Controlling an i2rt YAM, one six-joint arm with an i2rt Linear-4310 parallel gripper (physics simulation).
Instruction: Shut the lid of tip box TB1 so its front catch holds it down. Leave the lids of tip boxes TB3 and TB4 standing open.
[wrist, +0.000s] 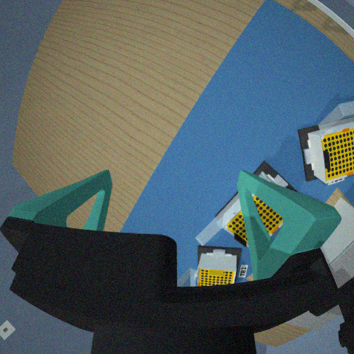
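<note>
Tip box TB1 (217, 262), with a white front, a yellow perforated top and a dark base, sits at the bottom centre-right beside its "TB1" label (243, 271). The black gripper body hides its lower part, and its lid position is hard to tell. A second tip box (236, 226) sits at an angle behind the right finger, partly covered by it. A third tip box (340, 152) stands at the right edge, its yellow rack exposed and a translucent lid (345, 111) behind it. I cannot tell which is TB3 or TB4. My gripper (174, 176) is wide open and empty, above the table.
A blue mat (200, 140) lies under the boxes, on a round wooden table (115, 75). A pale grey object (342, 225) with a wooden-coloured edge shows at the right, below the third box. A light curved rim (337, 15) runs along the top right.
</note>
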